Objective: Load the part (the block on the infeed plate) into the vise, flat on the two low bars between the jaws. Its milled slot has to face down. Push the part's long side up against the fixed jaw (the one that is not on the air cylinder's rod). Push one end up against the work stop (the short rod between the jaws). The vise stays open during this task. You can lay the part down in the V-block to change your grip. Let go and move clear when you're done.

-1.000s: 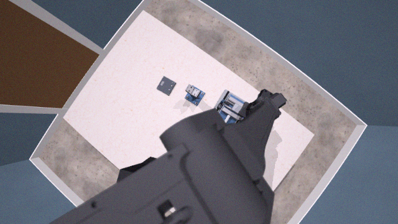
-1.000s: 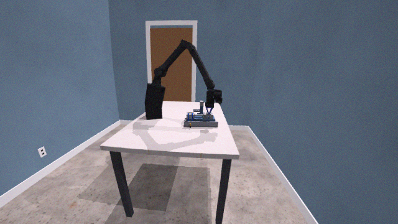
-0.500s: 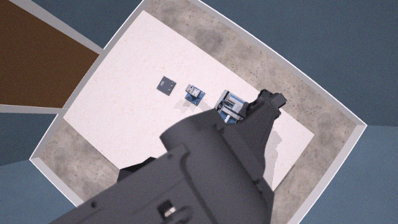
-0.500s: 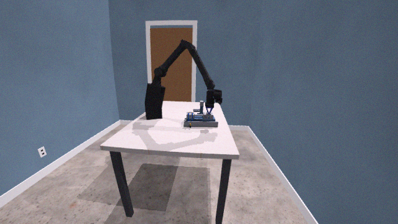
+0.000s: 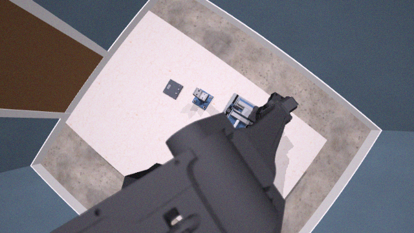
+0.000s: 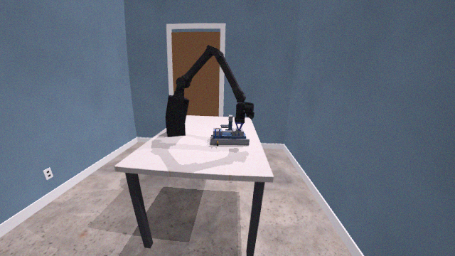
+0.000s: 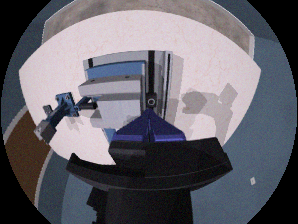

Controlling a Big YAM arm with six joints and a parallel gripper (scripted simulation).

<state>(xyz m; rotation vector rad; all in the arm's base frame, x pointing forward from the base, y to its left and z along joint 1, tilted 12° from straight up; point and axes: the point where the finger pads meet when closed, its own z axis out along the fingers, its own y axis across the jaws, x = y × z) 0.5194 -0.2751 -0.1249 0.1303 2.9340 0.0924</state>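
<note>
Now: the part 40 mm to the left of my hand, 30 mm below it and 10 mm ahead of it. Also, from my hand: dark square plate (470 mm to the left, 110 mm below, 40 mm behind).
</note>
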